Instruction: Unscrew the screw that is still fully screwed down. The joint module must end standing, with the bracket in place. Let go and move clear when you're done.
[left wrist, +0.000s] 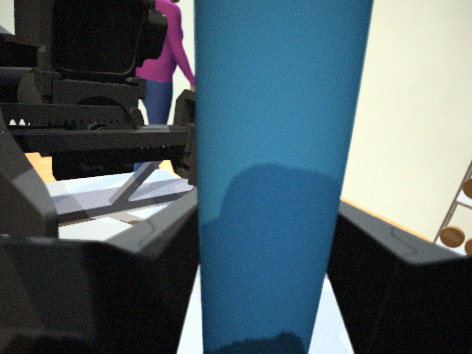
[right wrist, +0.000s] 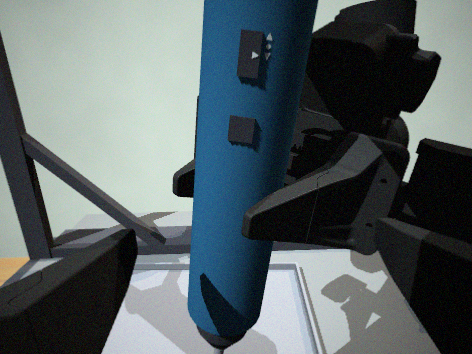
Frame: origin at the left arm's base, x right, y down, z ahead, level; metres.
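Seen in the pictures: left gripper, between the fingertips: (left wrist: 260, 201) (right wrist: 206, 204); right gripper, between the fingertips: (left wrist: 188, 202) (right wrist: 255, 234).
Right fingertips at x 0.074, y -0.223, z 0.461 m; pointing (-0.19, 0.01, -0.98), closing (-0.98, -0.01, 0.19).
Pixels of each thing's top centre, then the offset from my right fingertips to it. "spot": a spot on its surface instead.
- blue electric screwdriver, a spot on its surface: (left wrist: 270, 125) spot: dx -0.023, dy -0.041, dz -0.038 m
- pale tray with a raised rim, a spot on its surface: (right wrist: 309, 307) spot: dx -0.136, dy +0.251, dz -0.213 m
A blue electric screwdriver (left wrist: 270, 125) (right wrist: 245, 175) stands nearly upright, with dark buttons and arrow marks on its side in the right wrist view. Its dark nose and thin bit point down at that view's bottom edge, where the tip is cut off. My left gripper (left wrist: 260, 201) (right wrist: 206, 204) is shut on the screwdriver's body. My right gripper is open and empty, one finger at each side of its view, with the screwdriver showing in the gap ahead, apart from both fingers. The joint module, bracket and screws do not show in either view.
A pale tray with a raised rim (right wrist: 309, 307) lies below the screwdriver. A dark frame post (right wrist: 22, 165) with a diagonal brace (right wrist: 92, 187) stands at the left. The right arm's dark body (left wrist: 95, 100) is close by in the left wrist view. A person (left wrist: 162, 55) stands behind.
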